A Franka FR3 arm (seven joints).
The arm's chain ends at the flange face. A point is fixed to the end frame.
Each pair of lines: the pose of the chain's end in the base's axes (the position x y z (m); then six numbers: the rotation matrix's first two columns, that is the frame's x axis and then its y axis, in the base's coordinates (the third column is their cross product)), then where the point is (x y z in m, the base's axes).
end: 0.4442, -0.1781, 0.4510, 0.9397, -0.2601, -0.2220, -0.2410, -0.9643, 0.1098
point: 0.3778 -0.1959 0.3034
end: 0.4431, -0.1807, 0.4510, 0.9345, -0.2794, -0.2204, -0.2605, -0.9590, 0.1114
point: 0.3765 -0.1975 0.3034
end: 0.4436, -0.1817, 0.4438, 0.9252, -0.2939, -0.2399, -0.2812, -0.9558, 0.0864
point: 0.3749 -0.1926 0.2966
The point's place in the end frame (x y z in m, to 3 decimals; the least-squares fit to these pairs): -0.025 0.017 0.160
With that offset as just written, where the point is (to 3 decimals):
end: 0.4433, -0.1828, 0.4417, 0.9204, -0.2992, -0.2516, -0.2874, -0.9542, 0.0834
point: 0.373 -0.192 0.295
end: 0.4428, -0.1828, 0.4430, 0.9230, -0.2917, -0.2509, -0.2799, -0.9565, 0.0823
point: 0.373 -0.193 0.296
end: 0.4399, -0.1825, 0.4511, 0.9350, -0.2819, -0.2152, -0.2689, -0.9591, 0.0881
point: 0.375 -0.196 0.302
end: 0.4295, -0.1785, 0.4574, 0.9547, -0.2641, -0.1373, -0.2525, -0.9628, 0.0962
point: 0.376 -0.197 0.305
